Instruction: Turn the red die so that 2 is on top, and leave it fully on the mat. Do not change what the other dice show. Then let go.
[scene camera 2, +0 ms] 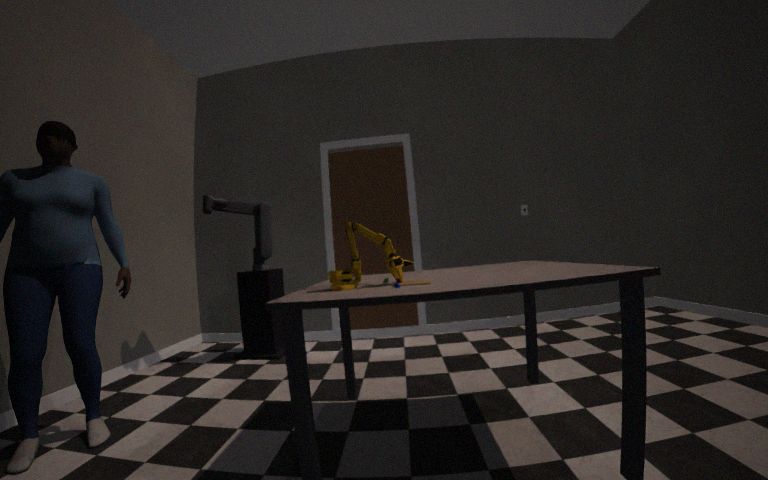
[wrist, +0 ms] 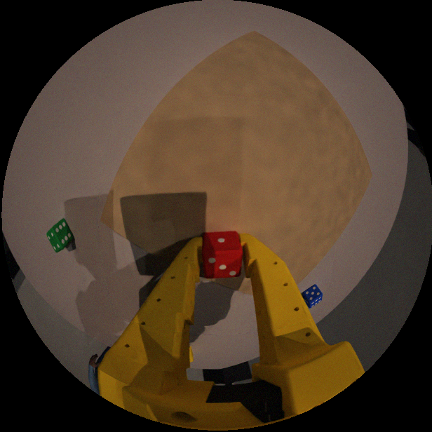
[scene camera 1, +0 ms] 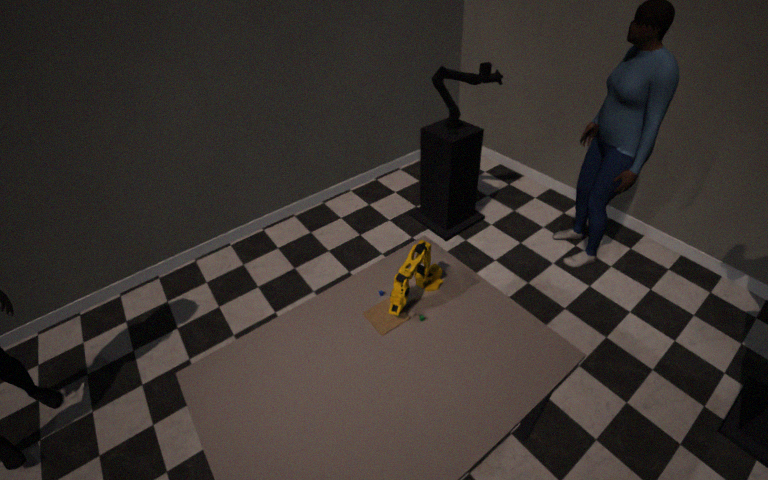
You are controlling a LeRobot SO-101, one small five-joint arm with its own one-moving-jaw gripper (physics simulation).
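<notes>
There's a tan mat [wrist: 249, 140] and also a red die [wrist: 221, 252].
</notes>
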